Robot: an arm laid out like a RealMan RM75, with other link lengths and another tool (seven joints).
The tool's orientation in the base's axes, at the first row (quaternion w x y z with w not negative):
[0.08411, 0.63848, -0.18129, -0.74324]
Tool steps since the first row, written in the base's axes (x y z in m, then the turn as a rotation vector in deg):
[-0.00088, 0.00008, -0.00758, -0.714, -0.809, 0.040]
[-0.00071, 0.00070, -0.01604, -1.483, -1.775, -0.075]
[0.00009, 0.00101, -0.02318, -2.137, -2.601, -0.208]
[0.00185, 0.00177, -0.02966, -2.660, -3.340, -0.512]
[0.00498, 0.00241, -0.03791, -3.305, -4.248, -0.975]
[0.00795, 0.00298, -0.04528, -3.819, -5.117, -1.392]
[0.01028, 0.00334, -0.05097, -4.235, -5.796, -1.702]
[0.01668, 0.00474, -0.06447, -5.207, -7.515, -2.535]
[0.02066, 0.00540, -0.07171, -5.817, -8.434, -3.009]
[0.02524, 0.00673, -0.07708, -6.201, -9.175, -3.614]
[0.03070, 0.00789, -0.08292, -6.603, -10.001, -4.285]
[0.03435, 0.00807, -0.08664, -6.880, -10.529, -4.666]
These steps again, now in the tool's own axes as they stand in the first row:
[0.00708, -0.00284, -0.00003, 0.373, 0.835, 0.573]
[0.01461, -0.00661, -0.00110, 0.955, 1.763, 1.156]
[0.02092, -0.00968, -0.00268, 1.483, 2.542, 1.647]
[0.02630, -0.01300, -0.00505, 2.115, 3.163, 2.003]
[0.03312, -0.01704, -0.00900, 2.974, 3.893, 2.433]
[0.03918, -0.02065, -0.01269, 3.754, 4.590, 2.746]
[0.04388, -0.02338, -0.01559, 4.352, 5.142, 3.007]
[0.05469, -0.03044, -0.02324, 5.896, 6.514, 3.581]
[0.06042, -0.03419, -0.02789, 6.763, 7.246, 3.973]
[0.06410, -0.03793, -0.03280, 7.648, 7.740, 4.157]
[0.06812, -0.04178, -0.03866, 8.628, 8.290, 4.337]
[0.07085, -0.04374, -0.04265, 9.213, 8.662, 4.478]

